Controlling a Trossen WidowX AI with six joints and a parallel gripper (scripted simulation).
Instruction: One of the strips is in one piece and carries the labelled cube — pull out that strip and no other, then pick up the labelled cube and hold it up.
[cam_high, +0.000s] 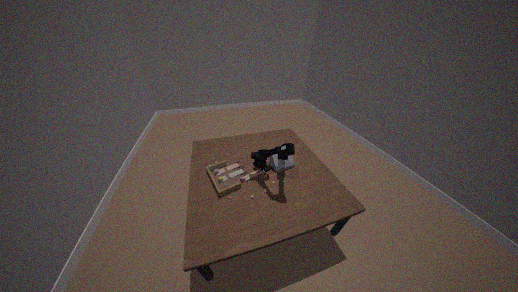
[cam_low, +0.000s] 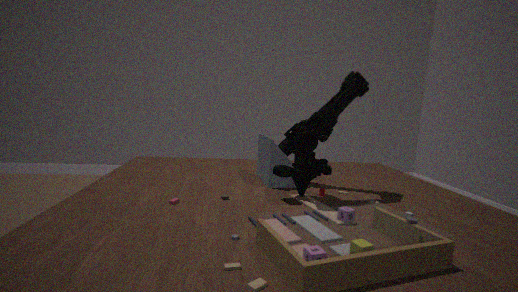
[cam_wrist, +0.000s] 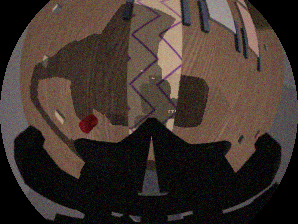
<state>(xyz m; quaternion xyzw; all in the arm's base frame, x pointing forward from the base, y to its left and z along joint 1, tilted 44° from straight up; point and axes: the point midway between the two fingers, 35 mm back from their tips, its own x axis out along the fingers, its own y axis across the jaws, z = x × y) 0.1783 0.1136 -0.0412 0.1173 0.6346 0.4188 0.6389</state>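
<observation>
Now: gripper tip 9 cm short of the tan strip and 4 cm to the right of it.
</observation>
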